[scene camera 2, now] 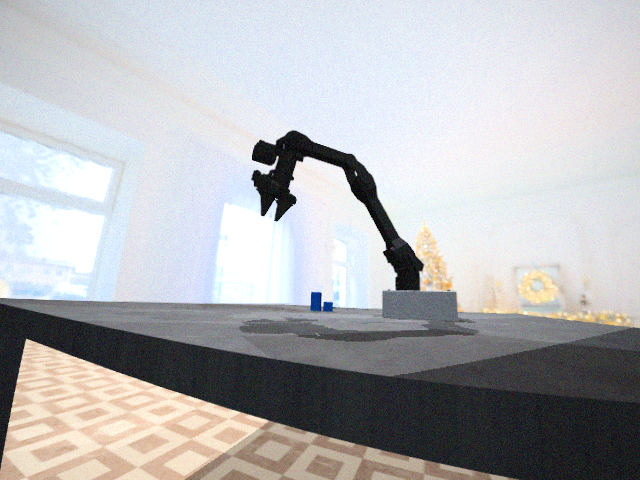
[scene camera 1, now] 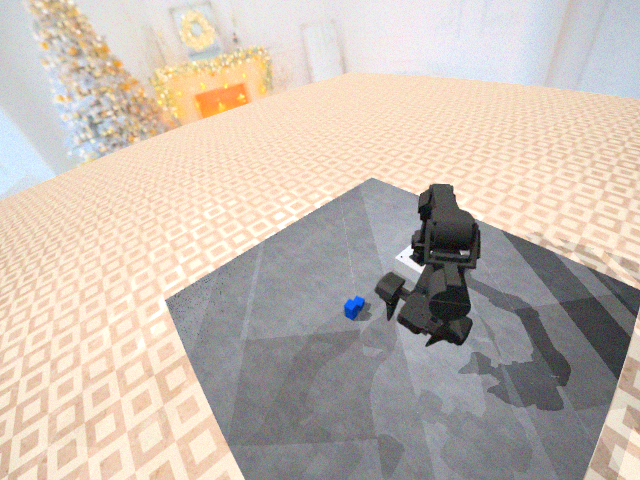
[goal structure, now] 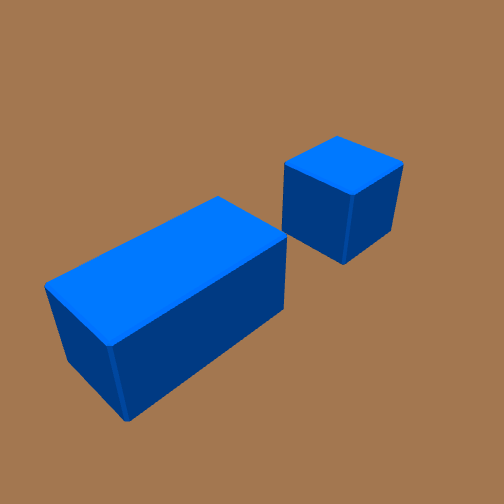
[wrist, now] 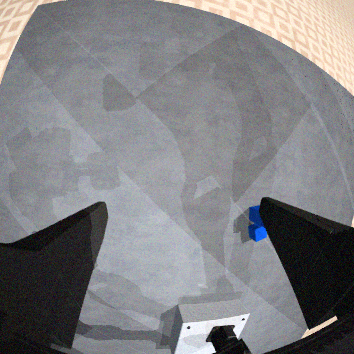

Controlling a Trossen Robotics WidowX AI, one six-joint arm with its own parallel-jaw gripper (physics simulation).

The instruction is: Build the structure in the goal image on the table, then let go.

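Frame: origin at the arm's base, x left, y back, z up, level; millimetres.
Where they show: gripper, fingertip midpoint: [scene camera 2: 269, 219] [scene camera 1: 407, 332] [wrist: 185, 208]; arm's base, origin of the base link: [scene camera 2: 408, 292] [scene camera 1: 420, 257] [wrist: 219, 332].
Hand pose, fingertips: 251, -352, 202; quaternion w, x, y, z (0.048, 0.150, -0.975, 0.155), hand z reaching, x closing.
Things, the pixels of their top centre, and the offset from my fingertips, as dx, dy, dz. Level surfaces: height alone.
- taller blue block, middle of its top: [wrist: 270, 219] [scene camera 1: 350, 304] [scene camera 2: 316, 292] -253, +24, -207
- grey table, its level: dz -273
- smaller blue cube, middle of its top: [wrist: 260, 233] [scene camera 1: 358, 300] [scene camera 2: 328, 301] -268, +66, -240
A taller blue block [scene camera 1: 352, 310] [scene camera 2: 315, 301] [wrist: 255, 214] stands upright on the grey table [scene camera 1: 289, 392] [scene camera 2: 170, 322] [wrist: 160, 65]. A smaller blue cube [scene camera 1: 359, 300] [scene camera 2: 328, 306] [wrist: 257, 232] sits on the table close beside it, nearer the arm's base. Whether the two touch is hard to tell. My gripper [scene camera 1: 409, 331] [scene camera 2: 270, 217] [wrist: 185, 208] is open and empty, high above the table and off to one side of the blocks. In the wrist view the right finger hides part of the taller block.
The arm's pale base box [scene camera 1: 408, 259] [scene camera 2: 419, 304] [wrist: 206, 312] stands on the table, near the blocks. The arm arches up from it. Shadows of the arm lie across the table. Table edges show in the views, with a patterned floor [scene camera 1: 77, 289] [scene camera 2: 118, 408] beyond.
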